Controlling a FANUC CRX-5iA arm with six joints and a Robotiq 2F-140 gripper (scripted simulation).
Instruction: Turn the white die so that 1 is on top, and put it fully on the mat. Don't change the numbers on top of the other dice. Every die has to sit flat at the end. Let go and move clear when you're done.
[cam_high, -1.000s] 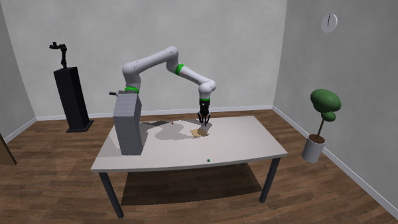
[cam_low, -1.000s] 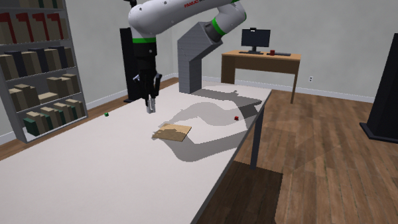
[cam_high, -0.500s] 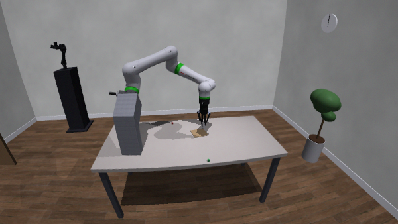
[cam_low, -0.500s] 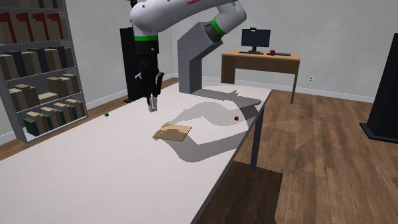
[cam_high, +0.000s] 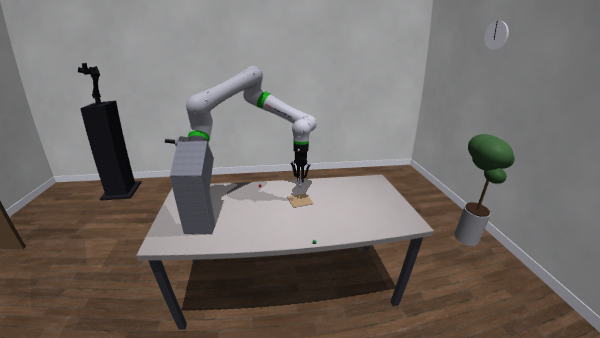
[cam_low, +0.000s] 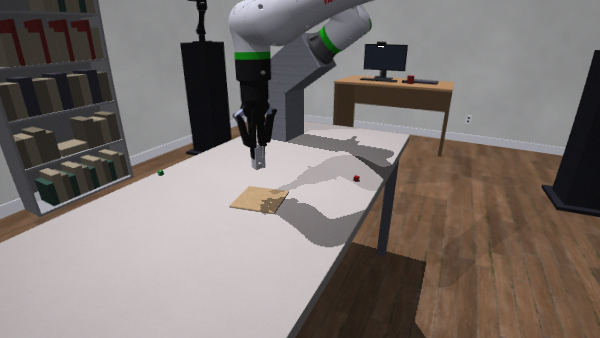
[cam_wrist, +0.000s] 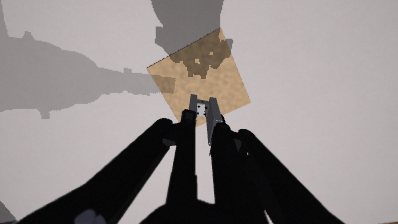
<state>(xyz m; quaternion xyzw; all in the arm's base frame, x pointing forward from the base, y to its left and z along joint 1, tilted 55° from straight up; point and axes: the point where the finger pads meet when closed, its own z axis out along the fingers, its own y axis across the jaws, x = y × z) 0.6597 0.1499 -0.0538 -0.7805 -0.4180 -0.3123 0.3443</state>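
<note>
The tan mat is 140 mm below my hand. The rest, counted from my hand: white die 30 mm below; red die 250 mm behind, 240 mm to the left, 130 mm below; green die 10 mm behind, 440 mm to the right, 130 mm below.
</note>
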